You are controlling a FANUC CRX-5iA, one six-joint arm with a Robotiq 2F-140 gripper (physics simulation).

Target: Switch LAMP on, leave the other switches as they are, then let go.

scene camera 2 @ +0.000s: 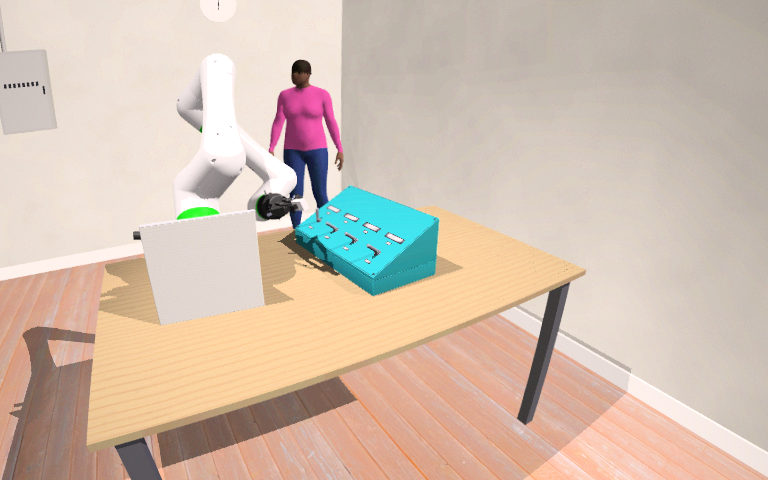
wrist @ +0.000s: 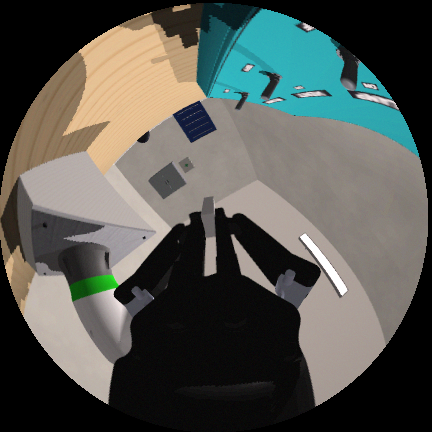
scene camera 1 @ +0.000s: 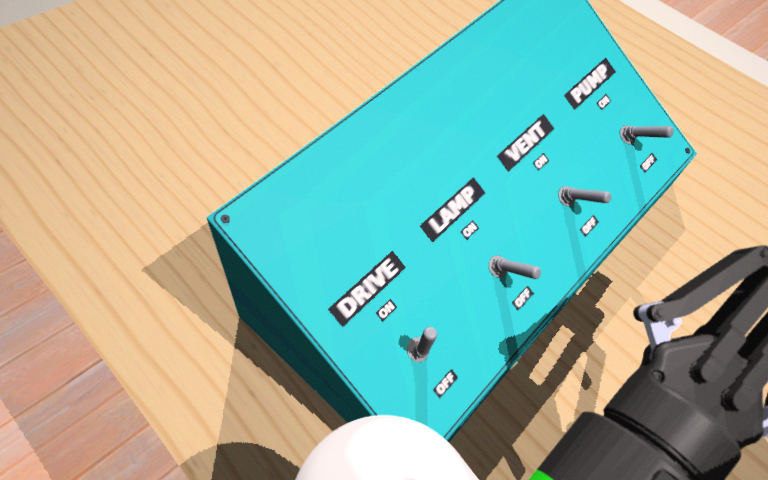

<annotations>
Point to a teal switch box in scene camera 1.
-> At 394, 219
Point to a teal switch box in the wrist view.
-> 235, 58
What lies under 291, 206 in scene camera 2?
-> The gripper.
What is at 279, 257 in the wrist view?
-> The gripper.
</annotations>
